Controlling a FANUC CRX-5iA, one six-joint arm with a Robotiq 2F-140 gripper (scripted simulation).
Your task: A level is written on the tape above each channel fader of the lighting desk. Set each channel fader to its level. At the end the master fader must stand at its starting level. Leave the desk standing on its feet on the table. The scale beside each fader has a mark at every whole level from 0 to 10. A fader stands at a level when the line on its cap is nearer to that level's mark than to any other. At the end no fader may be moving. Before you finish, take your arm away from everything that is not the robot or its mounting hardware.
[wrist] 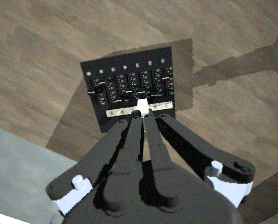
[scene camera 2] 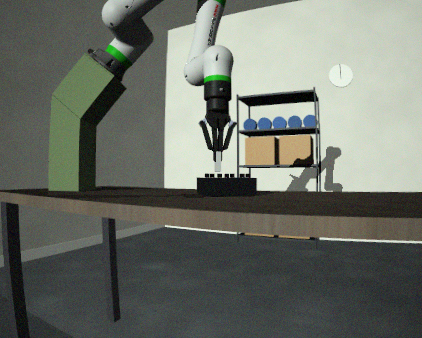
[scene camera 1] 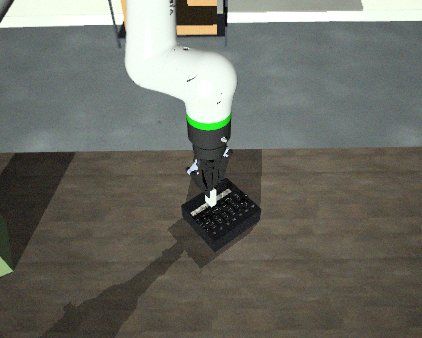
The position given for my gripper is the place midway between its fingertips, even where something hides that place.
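You can see my gripper [scene camera 2: 217, 171], and that same gripper [wrist: 143, 106] is visible from the wrist as well.
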